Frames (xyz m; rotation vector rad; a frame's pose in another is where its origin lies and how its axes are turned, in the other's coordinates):
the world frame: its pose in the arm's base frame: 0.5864 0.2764 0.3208 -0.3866 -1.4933 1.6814
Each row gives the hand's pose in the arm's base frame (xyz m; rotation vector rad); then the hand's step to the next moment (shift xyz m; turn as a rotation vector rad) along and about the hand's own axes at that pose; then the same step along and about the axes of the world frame.
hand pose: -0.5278 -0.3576 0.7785 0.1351 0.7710 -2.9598
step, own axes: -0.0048 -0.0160 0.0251 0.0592 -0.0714 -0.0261
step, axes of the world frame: 0.0092 -0.0283 0.0050 0.0936 0.0229 -0.0015
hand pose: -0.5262 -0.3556 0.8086 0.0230 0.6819 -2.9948
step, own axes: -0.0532 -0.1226 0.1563 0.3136 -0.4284 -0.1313
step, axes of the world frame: 0.0638 -0.1950 -0.0141 0.5372 0.0992 -0.0266
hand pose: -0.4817 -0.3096 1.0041 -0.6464 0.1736 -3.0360
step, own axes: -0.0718 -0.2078 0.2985 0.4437 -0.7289 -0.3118
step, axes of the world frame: 0.0981 -0.3057 -0.1854 0.8628 0.2601 -0.1155
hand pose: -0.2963 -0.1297 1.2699 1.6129 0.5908 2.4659
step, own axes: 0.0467 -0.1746 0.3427 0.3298 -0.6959 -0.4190
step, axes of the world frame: 0.0536 -0.1720 -0.3430 0.7863 0.3845 -0.0504
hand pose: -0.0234 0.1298 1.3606 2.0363 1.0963 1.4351
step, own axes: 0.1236 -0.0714 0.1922 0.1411 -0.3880 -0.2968
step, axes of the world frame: 0.0011 -0.0078 -0.2393 0.4474 0.2376 0.0440
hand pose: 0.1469 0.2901 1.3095 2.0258 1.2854 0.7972
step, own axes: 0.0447 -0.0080 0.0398 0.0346 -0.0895 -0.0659
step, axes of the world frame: -0.0042 0.0088 -0.0596 0.1023 0.0551 0.0070
